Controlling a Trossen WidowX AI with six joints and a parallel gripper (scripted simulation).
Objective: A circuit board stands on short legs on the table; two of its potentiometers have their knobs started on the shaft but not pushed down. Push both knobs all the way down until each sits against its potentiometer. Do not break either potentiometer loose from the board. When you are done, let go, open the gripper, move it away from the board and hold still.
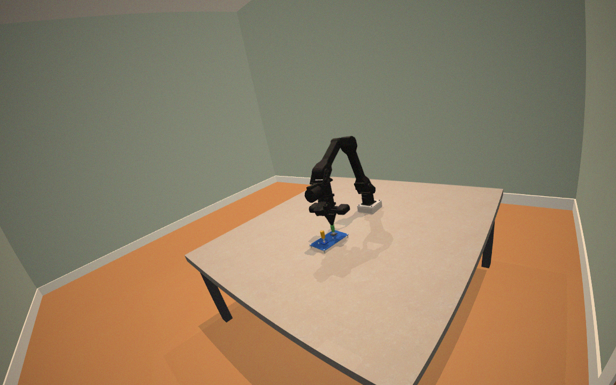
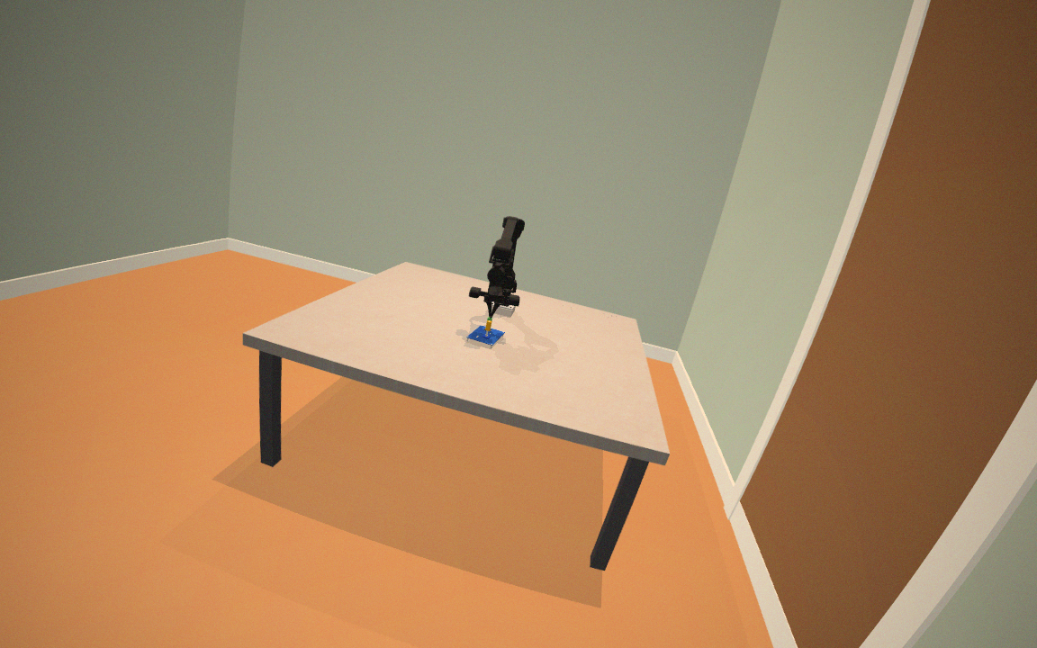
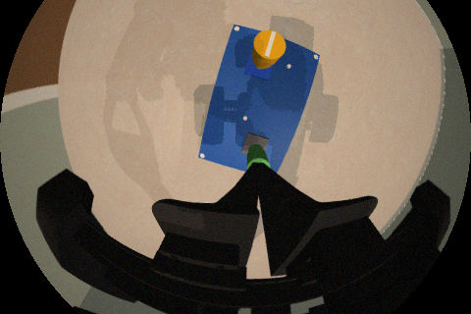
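My gripper tip is 2 cm above the green knob. The rest, counted from my gripper tip: orange knob (8 cm ahead, 2 cm to the left).
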